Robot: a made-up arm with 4 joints.
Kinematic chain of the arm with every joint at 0, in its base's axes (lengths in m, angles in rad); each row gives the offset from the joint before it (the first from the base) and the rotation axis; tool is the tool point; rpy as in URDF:
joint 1: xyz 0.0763 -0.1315 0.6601 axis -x
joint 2: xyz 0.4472 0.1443 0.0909 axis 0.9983 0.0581 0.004
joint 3: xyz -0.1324 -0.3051 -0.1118 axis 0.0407 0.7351 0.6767
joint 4: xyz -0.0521 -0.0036 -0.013 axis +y
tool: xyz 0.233 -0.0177 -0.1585 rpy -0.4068 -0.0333 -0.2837
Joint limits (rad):
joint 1: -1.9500..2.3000
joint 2: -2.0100..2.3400
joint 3: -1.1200..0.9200
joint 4: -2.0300..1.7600
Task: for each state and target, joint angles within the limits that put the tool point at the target. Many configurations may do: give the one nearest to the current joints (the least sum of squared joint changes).
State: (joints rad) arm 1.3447 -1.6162 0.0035 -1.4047
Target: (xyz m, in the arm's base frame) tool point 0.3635 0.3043 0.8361
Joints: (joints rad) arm 0.8204 -1.2496 -0.3193 -1.7676
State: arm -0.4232 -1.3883 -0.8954 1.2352
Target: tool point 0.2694 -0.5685 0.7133
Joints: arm -0.6991 -1.4868 -0.4111 1.5759
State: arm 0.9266 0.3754 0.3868 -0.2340
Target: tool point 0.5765 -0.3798 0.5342
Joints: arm 1.0487 0.4635 0.1396 -0.1878
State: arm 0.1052 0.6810 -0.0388 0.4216
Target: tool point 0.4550 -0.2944 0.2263
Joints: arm 0.8506 0.8833 -0.2297 0.6187
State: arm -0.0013 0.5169 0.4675 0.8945
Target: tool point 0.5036 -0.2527 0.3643
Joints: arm 0.0536 0.1688 0.1517 0.2243
